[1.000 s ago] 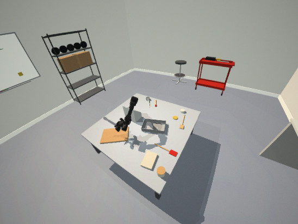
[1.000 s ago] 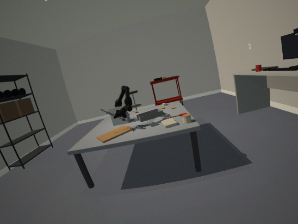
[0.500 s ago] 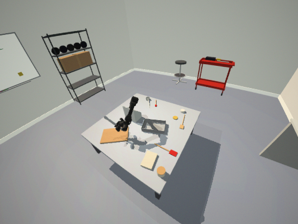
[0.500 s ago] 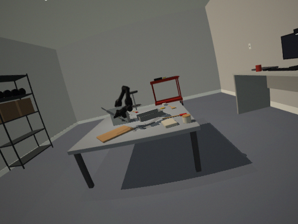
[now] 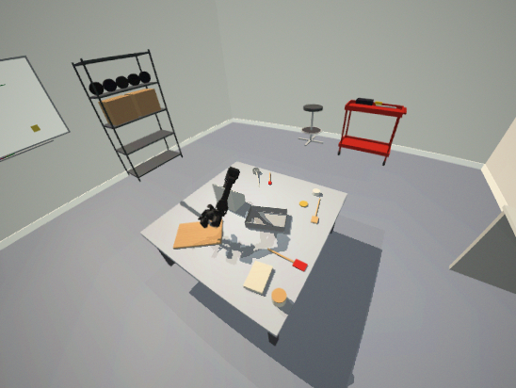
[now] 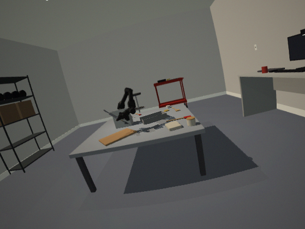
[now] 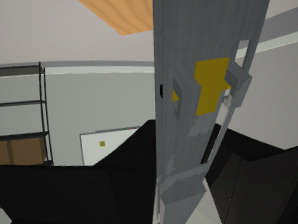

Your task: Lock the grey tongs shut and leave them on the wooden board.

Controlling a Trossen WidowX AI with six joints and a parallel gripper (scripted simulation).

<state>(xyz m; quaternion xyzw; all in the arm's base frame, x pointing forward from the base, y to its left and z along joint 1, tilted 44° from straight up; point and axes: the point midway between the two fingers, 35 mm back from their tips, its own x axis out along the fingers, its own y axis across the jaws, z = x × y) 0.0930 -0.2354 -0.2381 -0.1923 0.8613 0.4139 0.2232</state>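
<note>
The wooden board lies 3 cm behind my gripper tip, 3 cm to the right of it and 16 cm below it. The rest, counted from my gripper tip: cream block: 56 cm ahead, 3 cm to the right, 16 cm below; then grey roasting tin: 32 cm ahead, 39 cm to the left, 14 cm below; then red spatula: 66 cm ahead, 18 cm to the left, 16 cm below.
</note>
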